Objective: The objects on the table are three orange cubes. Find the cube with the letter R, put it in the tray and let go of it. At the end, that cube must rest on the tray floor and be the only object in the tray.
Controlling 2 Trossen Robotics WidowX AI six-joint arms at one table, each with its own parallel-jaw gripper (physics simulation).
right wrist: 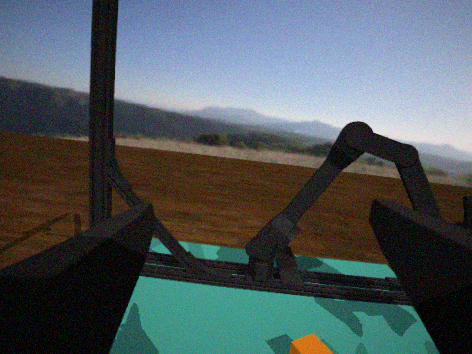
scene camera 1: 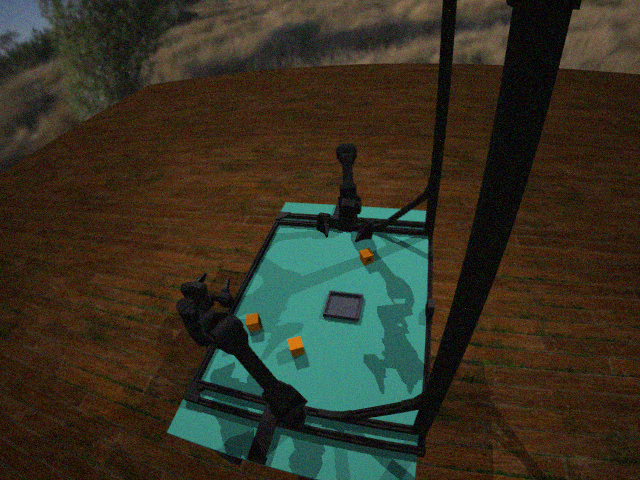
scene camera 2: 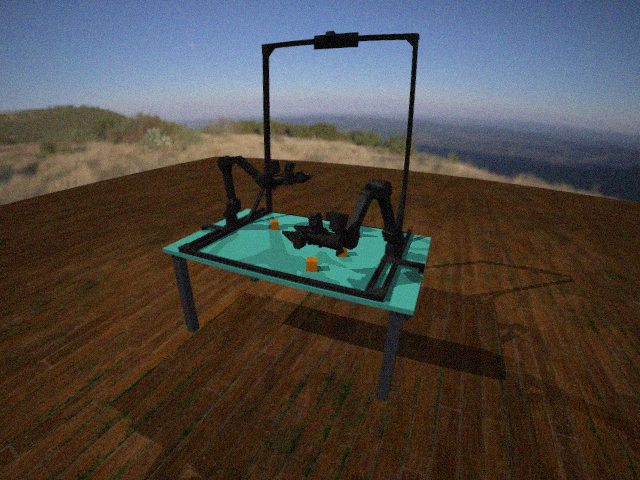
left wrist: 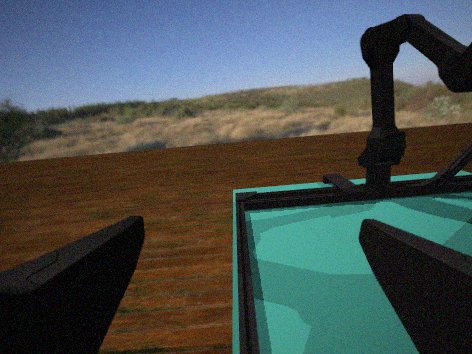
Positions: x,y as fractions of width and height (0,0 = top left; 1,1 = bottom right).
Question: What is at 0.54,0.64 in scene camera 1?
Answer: A dark square tray.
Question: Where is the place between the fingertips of my right gripper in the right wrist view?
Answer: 0.56,0.60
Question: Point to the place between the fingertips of my left gripper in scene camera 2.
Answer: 0.45,0.48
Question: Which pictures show my left gripper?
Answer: Scene camera 1, scene camera 2 and the left wrist view only.
